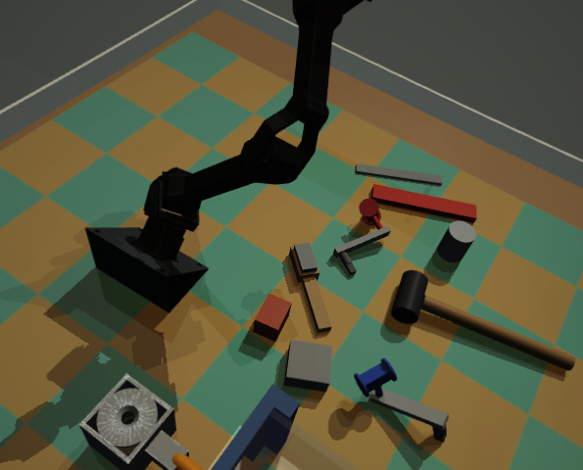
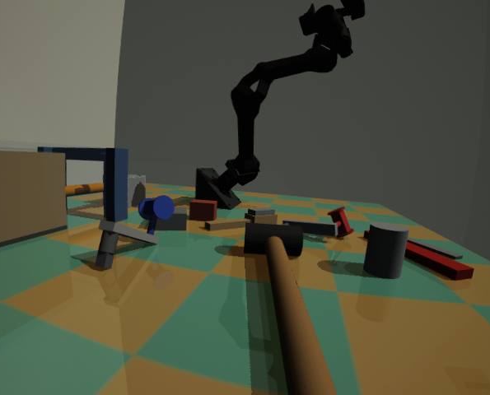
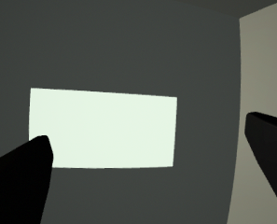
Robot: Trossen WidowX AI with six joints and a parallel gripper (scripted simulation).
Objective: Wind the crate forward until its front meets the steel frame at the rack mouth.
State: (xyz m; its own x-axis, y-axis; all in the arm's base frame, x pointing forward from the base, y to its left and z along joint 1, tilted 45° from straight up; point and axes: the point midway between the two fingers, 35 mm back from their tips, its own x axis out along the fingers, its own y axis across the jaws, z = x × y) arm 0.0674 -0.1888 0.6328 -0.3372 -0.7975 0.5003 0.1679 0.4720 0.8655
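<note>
Now: gripper tip 250 mm short of the red cylindrical grip, 50 mm to the right of it and 640 mm above it. Round my gripper tip: grey strip 220 mm ahead, 230 mm to the left, 670 mm below; then red-knobbed winch handle 250 mm ahead, 650 mm below; then brush 220 mm ahead, 160 mm to the right, 650 mm below.
</note>
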